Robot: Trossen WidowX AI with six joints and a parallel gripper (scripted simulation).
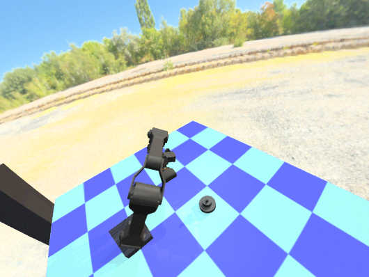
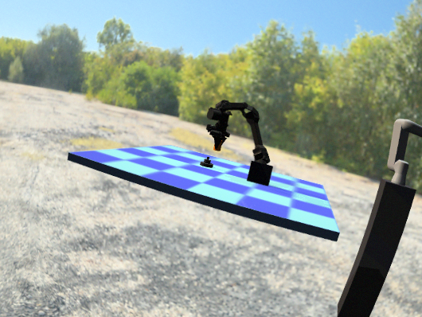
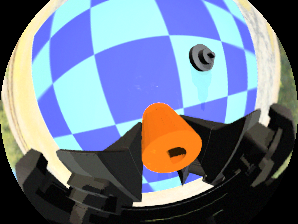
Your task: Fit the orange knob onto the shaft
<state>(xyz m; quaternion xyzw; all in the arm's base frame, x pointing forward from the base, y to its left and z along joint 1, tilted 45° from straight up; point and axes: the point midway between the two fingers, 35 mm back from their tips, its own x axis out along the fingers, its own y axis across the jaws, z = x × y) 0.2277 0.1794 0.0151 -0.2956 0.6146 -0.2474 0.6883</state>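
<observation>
Right now my gripper tip is 11 cm short of the pedestal, 17 cm to the left of it and 11 cm above it. The rest, counted from my gripper tip: orange knob (2 cm above).
</observation>
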